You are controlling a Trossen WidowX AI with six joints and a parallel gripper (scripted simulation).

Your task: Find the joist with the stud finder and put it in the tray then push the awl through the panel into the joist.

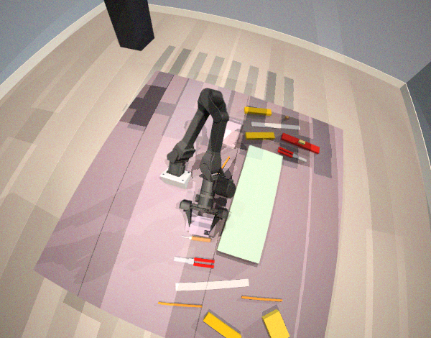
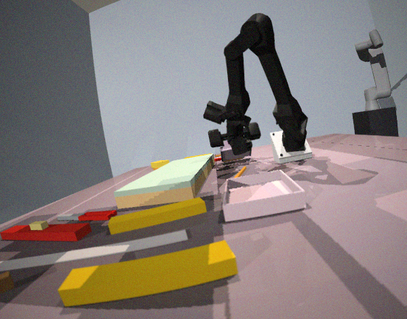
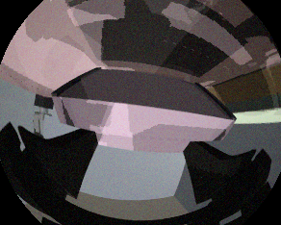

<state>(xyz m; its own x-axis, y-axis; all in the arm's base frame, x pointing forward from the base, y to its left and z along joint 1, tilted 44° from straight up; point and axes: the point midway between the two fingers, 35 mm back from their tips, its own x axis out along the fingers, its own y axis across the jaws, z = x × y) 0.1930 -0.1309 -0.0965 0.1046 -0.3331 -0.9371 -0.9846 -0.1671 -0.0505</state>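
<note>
My gripper tip is 60 mm above the awl, 40 mm to the left of it and 20 mm past it. The rest, counted from my gripper tip: red level 620 mm to the left, 350 mm ahead, 60 mm below; then tray 520 mm to the left, 60 mm below, 50 mm behind; then stud finder 10 mm below, 10 mm ahead.
</note>
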